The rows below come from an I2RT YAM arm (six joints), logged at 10 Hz.
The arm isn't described. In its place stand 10 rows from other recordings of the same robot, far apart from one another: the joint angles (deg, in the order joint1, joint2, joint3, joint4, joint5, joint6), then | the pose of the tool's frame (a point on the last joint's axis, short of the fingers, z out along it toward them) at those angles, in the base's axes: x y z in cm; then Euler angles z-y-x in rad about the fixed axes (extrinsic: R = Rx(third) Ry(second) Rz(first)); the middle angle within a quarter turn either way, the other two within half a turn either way.
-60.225 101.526 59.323 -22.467 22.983 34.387 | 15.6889 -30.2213 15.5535 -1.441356 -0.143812 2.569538
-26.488 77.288 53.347 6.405 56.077 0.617 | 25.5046 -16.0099 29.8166 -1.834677 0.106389 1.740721
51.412 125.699 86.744 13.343 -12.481 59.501 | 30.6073 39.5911 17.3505 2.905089 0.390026 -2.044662
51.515 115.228 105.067 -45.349 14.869 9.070 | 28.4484 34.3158 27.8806 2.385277 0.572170 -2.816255
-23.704 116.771 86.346 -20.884 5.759 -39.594 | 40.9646 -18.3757 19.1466 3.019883 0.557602 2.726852
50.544 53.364 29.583 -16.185 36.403 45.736 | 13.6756 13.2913 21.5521 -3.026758 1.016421 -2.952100
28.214 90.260 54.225 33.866 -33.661 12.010 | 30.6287 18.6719 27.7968 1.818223 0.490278 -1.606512
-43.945 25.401 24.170 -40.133 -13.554 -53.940 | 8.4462 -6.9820 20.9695 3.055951 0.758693 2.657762
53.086 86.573 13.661 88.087 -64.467 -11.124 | 10.6325 19.5024 18.3863 1.197394 -0.491100 -1.442492
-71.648 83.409 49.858 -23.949 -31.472 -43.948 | 10.6780 -26.2863 20.2336 -2.690630 0.694256 2.781814
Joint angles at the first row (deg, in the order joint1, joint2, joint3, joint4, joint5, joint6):
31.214 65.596 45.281 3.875 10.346 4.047
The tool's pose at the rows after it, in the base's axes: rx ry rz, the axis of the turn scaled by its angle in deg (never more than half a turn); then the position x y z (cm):
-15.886 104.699 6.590 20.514 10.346 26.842
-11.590 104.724 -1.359 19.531 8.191 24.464
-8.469 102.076 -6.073 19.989 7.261 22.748
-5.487 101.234 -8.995 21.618 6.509 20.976
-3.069 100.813 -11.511 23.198 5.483 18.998
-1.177 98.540 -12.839 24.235 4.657 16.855
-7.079 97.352 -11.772 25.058 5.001 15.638
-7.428 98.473 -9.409 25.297 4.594 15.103
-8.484 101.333 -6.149 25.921 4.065 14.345
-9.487 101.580 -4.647 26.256 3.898 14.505
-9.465 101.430 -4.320 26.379 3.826 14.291
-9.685 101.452 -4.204 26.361 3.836 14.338
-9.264 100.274 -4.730 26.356 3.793 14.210
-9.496 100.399 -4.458 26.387 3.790 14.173
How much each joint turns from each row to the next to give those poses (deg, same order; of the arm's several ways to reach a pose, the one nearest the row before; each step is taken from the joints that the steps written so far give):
-2.134 -8.677 -10.261 1.633 4.776 -3.566
-3.045 -3.965 -7.097 3.159 4.796 -2.053
-2.389 1.928 -4.624 9.517 2.645 -2.174
-3.371 7.127 -1.991 10.311 0.340 -0.748
-3.729 8.282 -1.484 10.490 -0.607 -0.746
-2.616 9.365 -2.156 14.116 -0.630 -0.799
-0.278 6.609 0.058 7.723 -4.435 -3.708
-1.425 1.412 0.021 0.242 -3.122 1.251
-2.037 1.990 1.064 -1.989 -4.651 1.419
-0.792 -0.074 0.835 -1.206 -2.332 0.038
-0.258 1.021 0.020 1.161 -0.470 0.116
0.001 -0.215 0.010 -0.266 -0.197 -0.079
-0.023 1.079 -0.402 2.698 0.505 -0.206
-0.066 0.102 0.065 -0.107 -0.371 0.006

